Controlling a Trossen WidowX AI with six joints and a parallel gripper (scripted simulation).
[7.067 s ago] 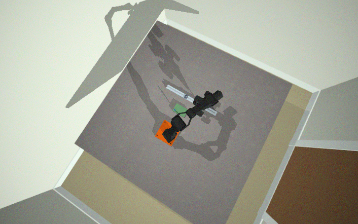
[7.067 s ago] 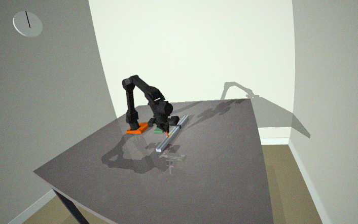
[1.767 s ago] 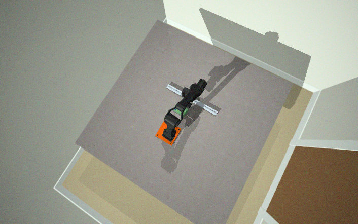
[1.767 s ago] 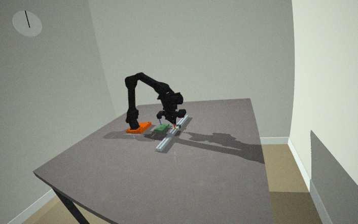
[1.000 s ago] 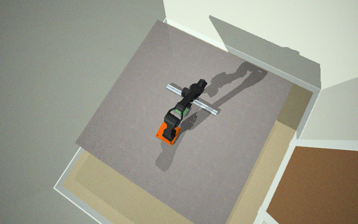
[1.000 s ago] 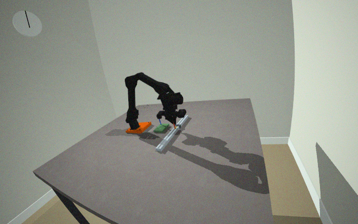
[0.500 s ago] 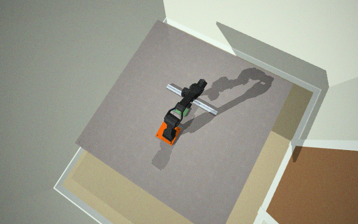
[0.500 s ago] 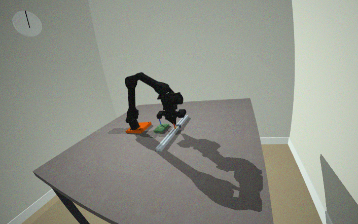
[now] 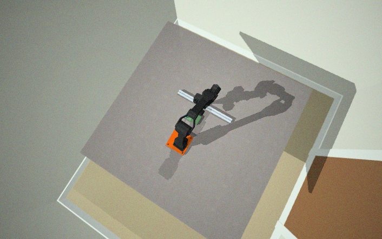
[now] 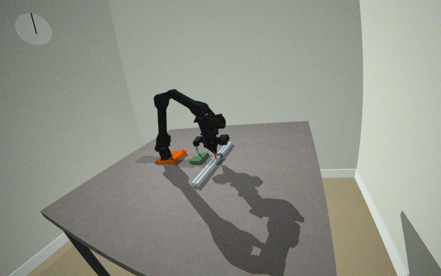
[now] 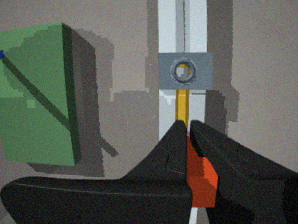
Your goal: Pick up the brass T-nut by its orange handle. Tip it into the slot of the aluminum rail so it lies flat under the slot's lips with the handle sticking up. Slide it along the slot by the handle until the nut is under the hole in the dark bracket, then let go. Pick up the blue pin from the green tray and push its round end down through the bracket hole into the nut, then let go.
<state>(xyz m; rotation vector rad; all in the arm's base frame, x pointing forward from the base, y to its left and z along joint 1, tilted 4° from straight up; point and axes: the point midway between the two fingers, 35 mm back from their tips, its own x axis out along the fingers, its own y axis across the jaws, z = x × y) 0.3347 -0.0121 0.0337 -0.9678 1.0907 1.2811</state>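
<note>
The brass T-nut is 1 cm to the left of my gripper tip. From my gripper tip the other things lie so: blue pin: 14 cm behind, 6 cm to the left, 1 cm below; then green tray: 13 cm behind, 4 cm to the left, 3 cm below; then aluminum rail: 1 cm to the left, 3 cm below.
</note>
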